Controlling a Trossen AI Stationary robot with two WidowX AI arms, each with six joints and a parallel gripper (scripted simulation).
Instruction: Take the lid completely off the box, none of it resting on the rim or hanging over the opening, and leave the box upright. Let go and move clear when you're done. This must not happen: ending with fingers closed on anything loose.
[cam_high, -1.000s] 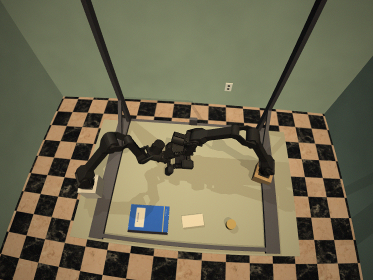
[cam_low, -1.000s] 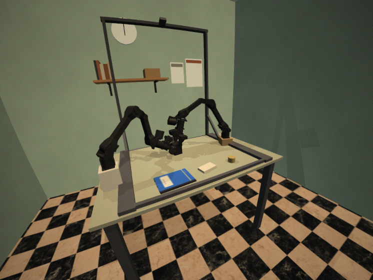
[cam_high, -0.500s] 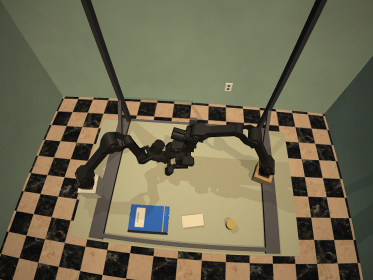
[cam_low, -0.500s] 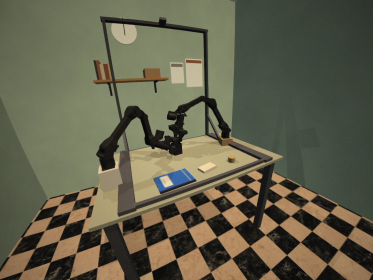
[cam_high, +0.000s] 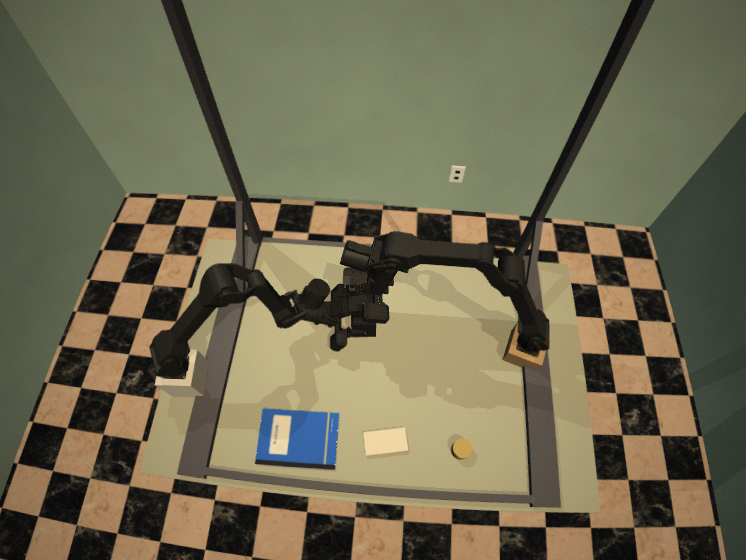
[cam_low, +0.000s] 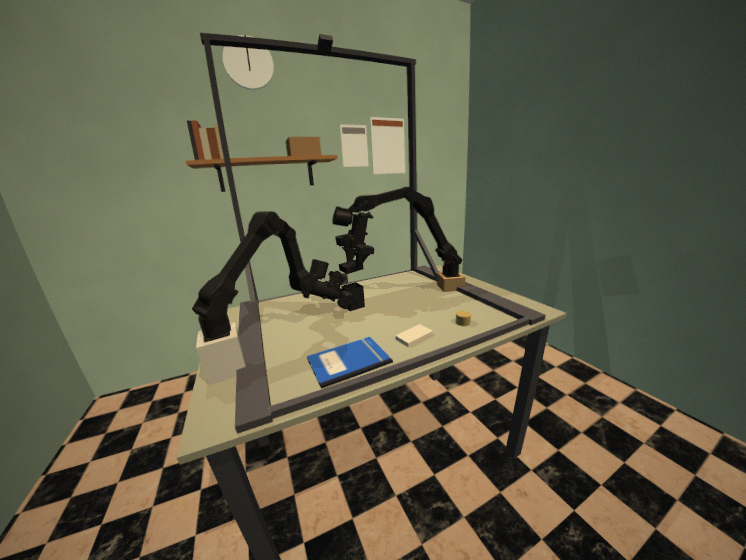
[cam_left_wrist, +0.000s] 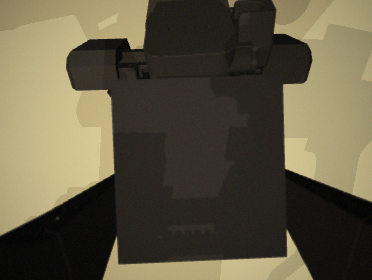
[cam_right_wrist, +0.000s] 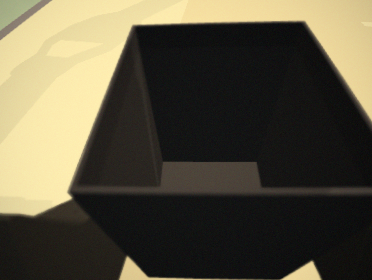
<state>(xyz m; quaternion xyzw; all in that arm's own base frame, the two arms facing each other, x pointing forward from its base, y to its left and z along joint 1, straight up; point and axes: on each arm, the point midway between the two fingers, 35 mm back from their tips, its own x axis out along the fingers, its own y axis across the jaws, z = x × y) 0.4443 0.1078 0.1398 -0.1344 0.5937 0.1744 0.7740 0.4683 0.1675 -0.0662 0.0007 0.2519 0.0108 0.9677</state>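
The cream card is 330 mm ahead of my left hand, 190 mm below it and 10 mm to the left of it. Also, from my left hand: blue book 310 mm ahead, 220 mm to the right, 200 mm below; black lid 30 mm below, 20 mm to the right; black box 160 mm below, 20 mm to the right.
The black box lies 30 mm to the left of my right hand and 10 mm below it. The rest, counted from my right hand: blue book: 310 mm ahead, 180 mm to the right, 50 mm below; then black lid: 30 mm to the left, 120 mm above; then cream card: 340 mm ahead, 50 mm to the left, 40 mm below.
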